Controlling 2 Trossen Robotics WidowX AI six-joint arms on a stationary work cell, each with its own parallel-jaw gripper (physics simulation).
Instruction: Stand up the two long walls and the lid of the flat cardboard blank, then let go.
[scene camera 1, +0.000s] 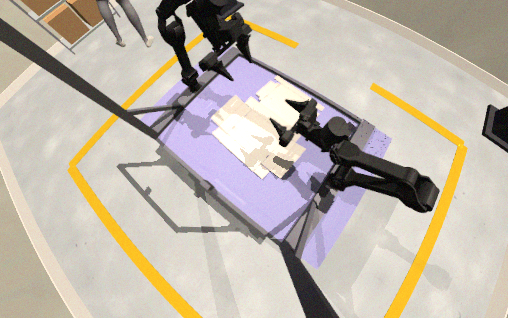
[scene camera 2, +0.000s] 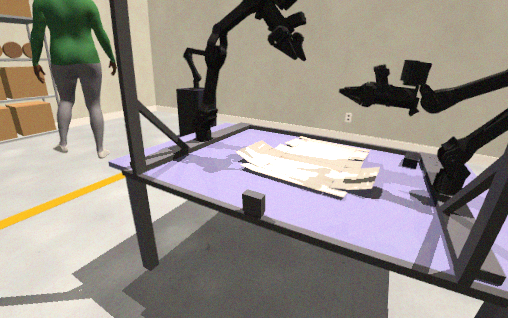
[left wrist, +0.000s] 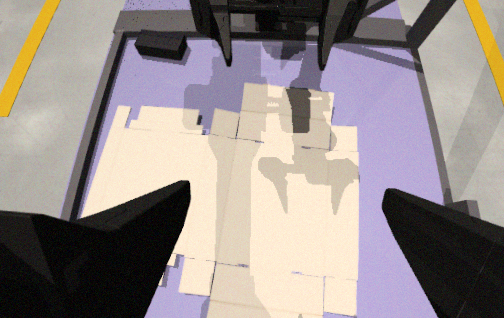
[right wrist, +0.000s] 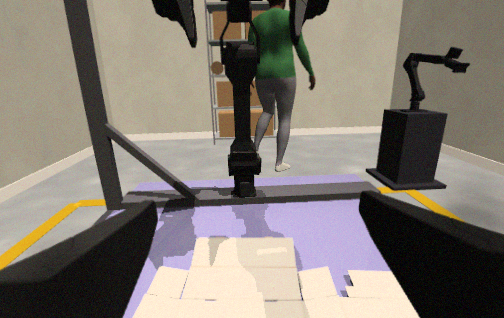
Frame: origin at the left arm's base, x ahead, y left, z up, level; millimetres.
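Seen in the pictures: left gripper, between the fingertips: (scene camera 1: 242, 71) (scene camera 2: 300, 59) (left wrist: 287, 194) (right wrist: 245, 42); right gripper, between the fingertips: (scene camera 1: 277, 108) (scene camera 2: 341, 89) (left wrist: 275, 65) (right wrist: 259, 205); left arm's base, origin of its link: (scene camera 1: 195, 87) (scene camera 2: 203, 139) (right wrist: 244, 192); right arm's base, origin of its link: (scene camera 1: 334, 182) (scene camera 2: 446, 190) (left wrist: 268, 22).
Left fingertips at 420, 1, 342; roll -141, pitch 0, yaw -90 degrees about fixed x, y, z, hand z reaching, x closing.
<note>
Offsets run from my left fingertips to a thing's top centre, as dx, dy, dz. Level surfaces: height alone.
The cream cardboard blank (scene camera 1: 245, 122) (scene camera 2: 310, 167) (left wrist: 300, 235) (right wrist: 225, 280) lies spread out on the purple table top {dz -361} (scene camera 1: 205, 167) (scene camera 2: 210, 185) (left wrist: 395, 150). Its broad panels lie about flat; end flaps tilt up slightly in scene camera 2. Shadows blur its fold lines, and which panels are the long walls is hard to tell. My left gripper (scene camera 1: 240, 70) (scene camera 2: 301, 54) (left wrist: 287, 194) (right wrist: 245, 42) is open and empty, high above the table. My right gripper (scene camera 1: 278, 110) (scene camera 2: 341, 91) (left wrist: 275, 65) (right wrist: 259, 205) is open and empty, raised, pointing level toward the left arm. Neither touches the blank.
A dark frame with upright posts (scene camera 2: 125, 90) edges the table. A black block {+38, -369, -304} (scene camera 2: 253, 204) sits on the near rail; another {+416, +254, -326} (scene camera 2: 411, 160) (left wrist: 161, 45) lies near the table's back right corner in scene camera 2. A person (scene camera 2: 75, 65) (right wrist: 277, 55) stands beyond the left arm.
</note>
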